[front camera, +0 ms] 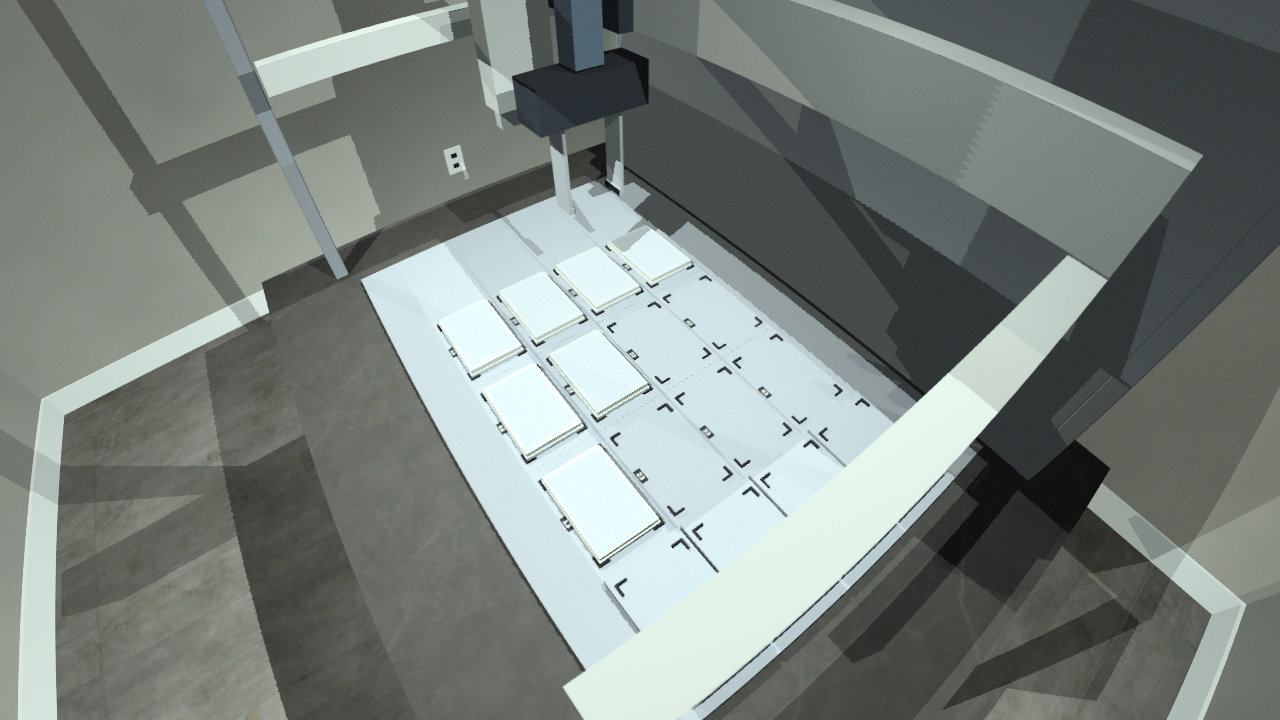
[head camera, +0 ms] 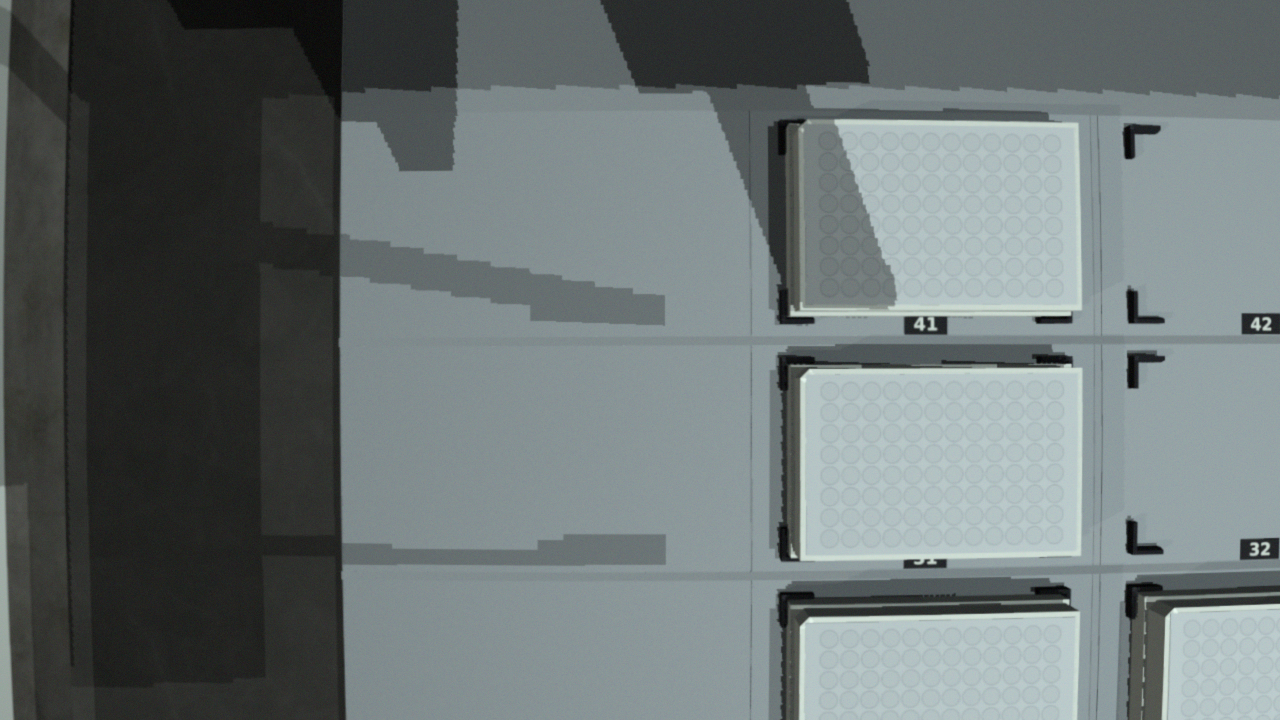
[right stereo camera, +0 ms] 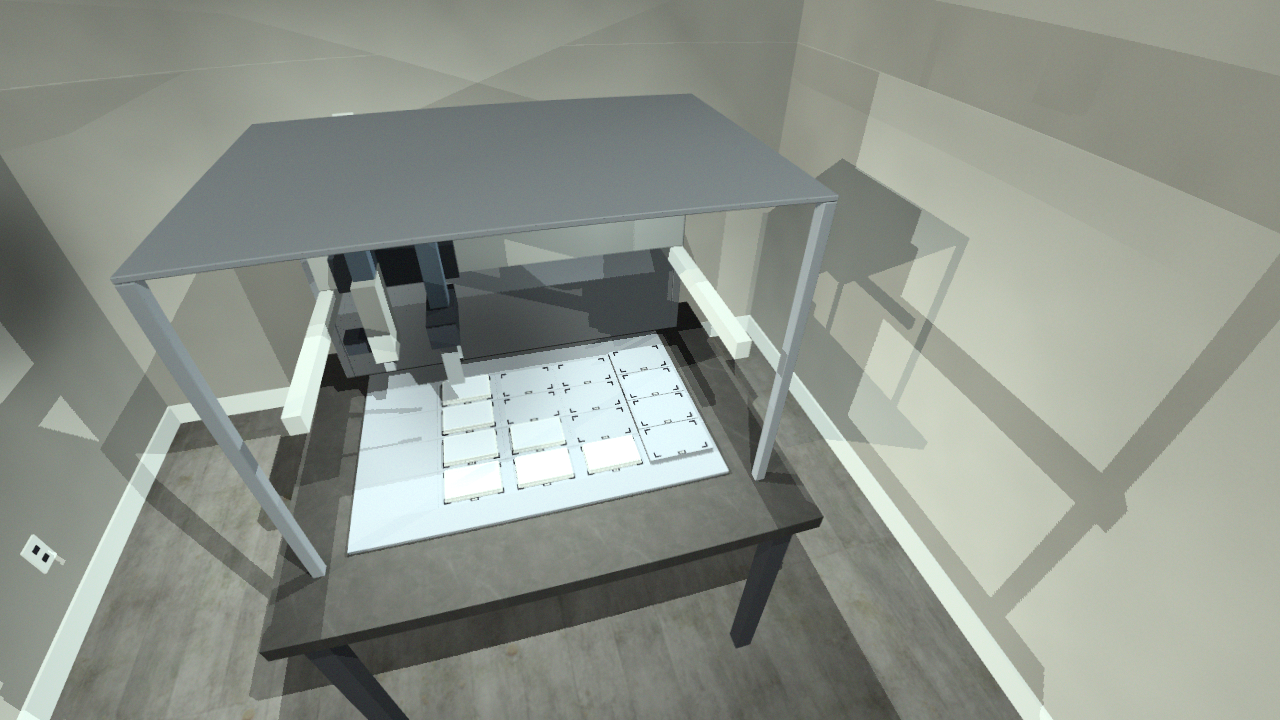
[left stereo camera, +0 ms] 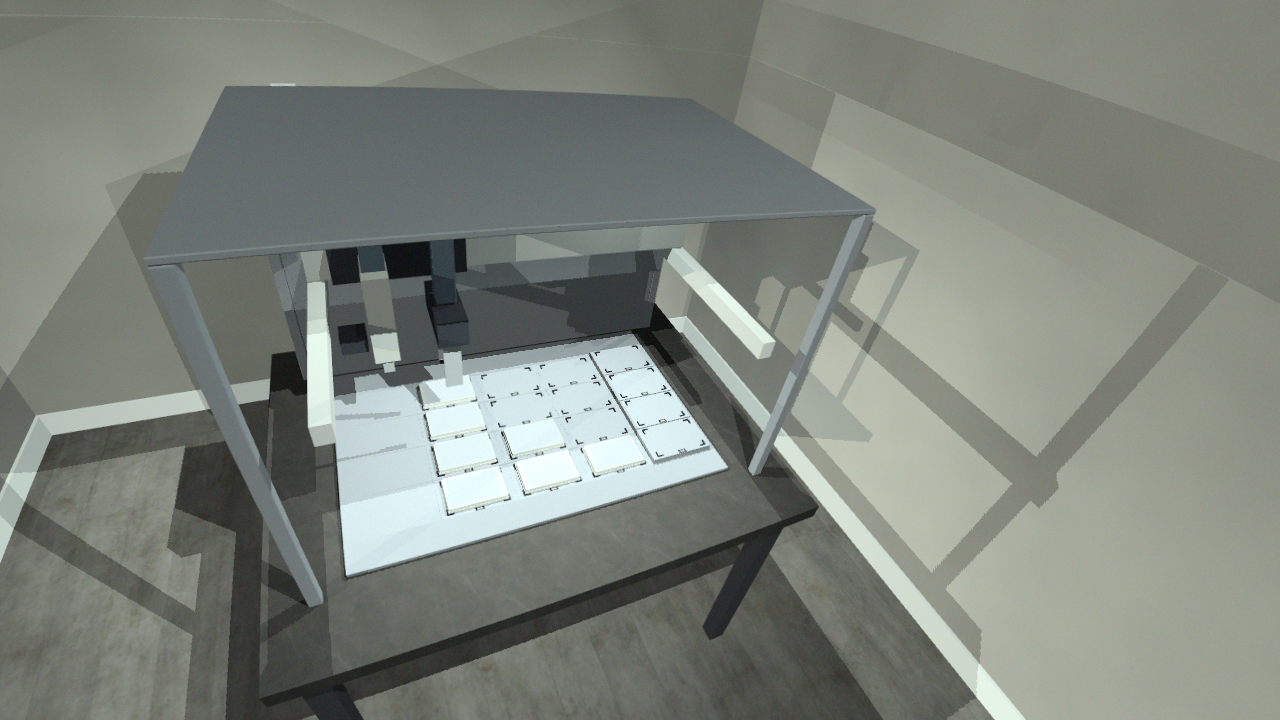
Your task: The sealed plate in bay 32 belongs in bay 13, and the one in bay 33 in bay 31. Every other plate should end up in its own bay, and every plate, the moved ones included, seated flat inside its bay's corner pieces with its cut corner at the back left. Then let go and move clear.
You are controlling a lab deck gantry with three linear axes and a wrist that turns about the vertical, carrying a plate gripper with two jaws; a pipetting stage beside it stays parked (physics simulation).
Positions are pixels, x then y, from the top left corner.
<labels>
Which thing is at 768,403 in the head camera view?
A bay 31.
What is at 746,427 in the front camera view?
A bay 33.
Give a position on a bay 33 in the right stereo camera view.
583,398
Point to a bay 44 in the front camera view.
At 851,429
</labels>
